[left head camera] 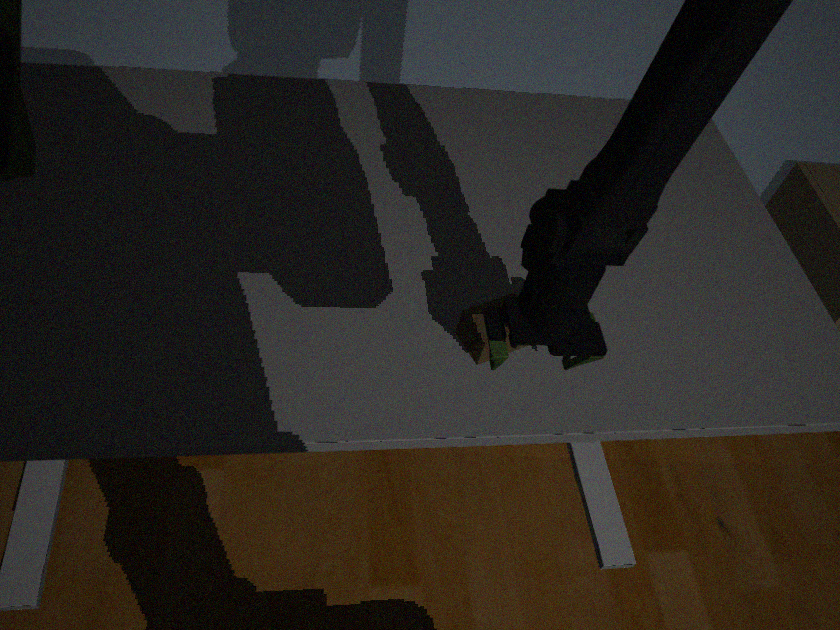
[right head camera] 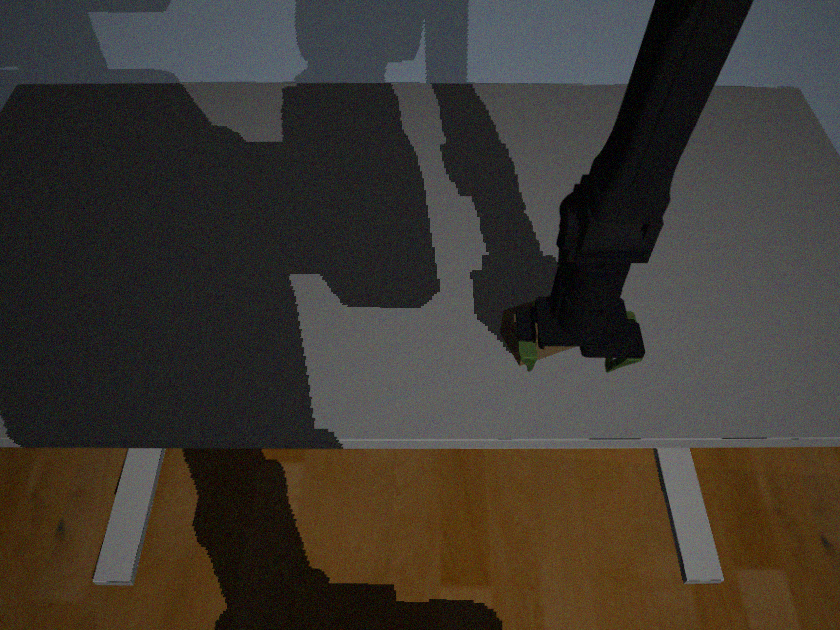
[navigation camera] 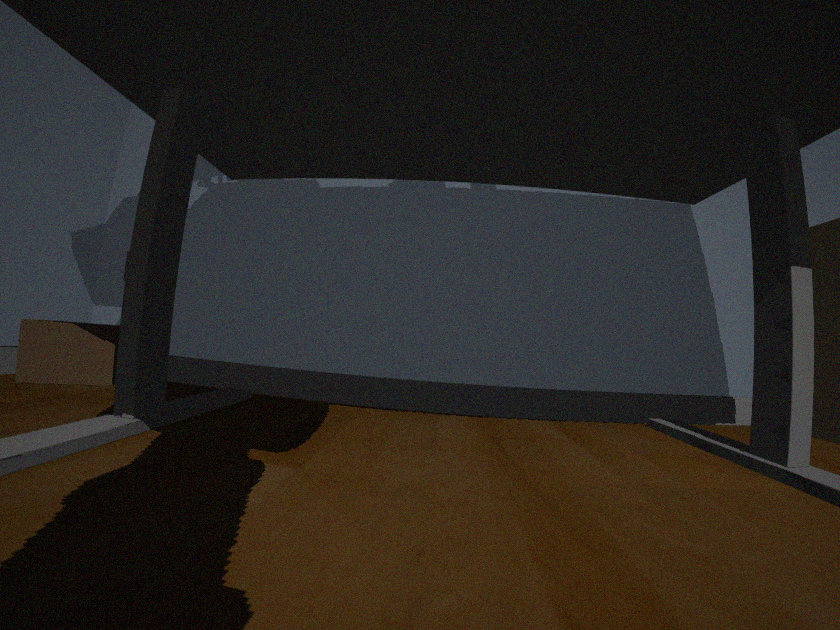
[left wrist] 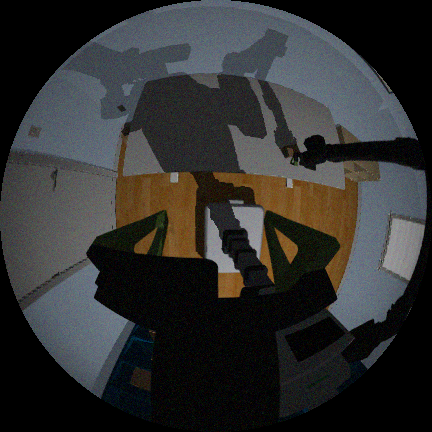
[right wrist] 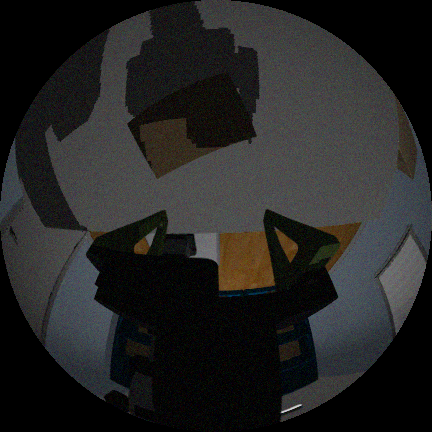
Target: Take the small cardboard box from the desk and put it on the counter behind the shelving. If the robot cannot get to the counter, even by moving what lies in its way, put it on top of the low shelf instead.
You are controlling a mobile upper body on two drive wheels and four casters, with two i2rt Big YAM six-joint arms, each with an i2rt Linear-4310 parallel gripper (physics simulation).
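Places are measured from the left arm's base along level axes (x left, y down, z back), in millimetres.
Pixels of known places: left gripper, fingertip midpoint: (left wrist: 215,215); right gripper, fingertip midpoint: (left head camera: 528,365) (right head camera: 567,367) (left wrist: 297,163) (right wrist: 215,214).
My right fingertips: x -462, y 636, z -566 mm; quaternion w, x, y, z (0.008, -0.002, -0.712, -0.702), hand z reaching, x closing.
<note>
Ahead of a thing's pixels: the offset from my right fingertips to its middle. Level surfaces: height alone.
The small cardboard box @(dx +20, dy +29, dz -82 mm) (left head camera: 479,335) (right head camera: 552,351) (left wrist: 288,151) (right wrist: 165,145) sits on the grey desk @(dy +54 mm) (left head camera: 379,400) (right head camera: 407,400) (right wrist: 310,175). My right gripper (left head camera: 533,364) (right head camera: 569,367) (right wrist: 215,214) is open above the desk. In both head views it hides much of the box. In the right wrist view the box lies beyond the fingertips, a little to the left, not between them. My left gripper (left wrist: 215,215) is open and empty, high in front of the desk. A tan wooden unit (left head camera: 814,223) (left wrist: 360,167) stands by the desk's right end; I cannot tell whether it is the low shelf.
Blue shelving (right wrist: 305,375) (left wrist: 117,372) with brown boxes stands behind me, with a pale surface (right wrist: 340,385) beyond it. The desk's upright legs (navigation camera: 152,271) (navigation camera: 770,305) and floor feet (left head camera: 603,505) stand ahead. A tan box @(dx +1343, dy +684, dz -536 mm) (navigation camera: 64,352) is on the floor at the left.
</note>
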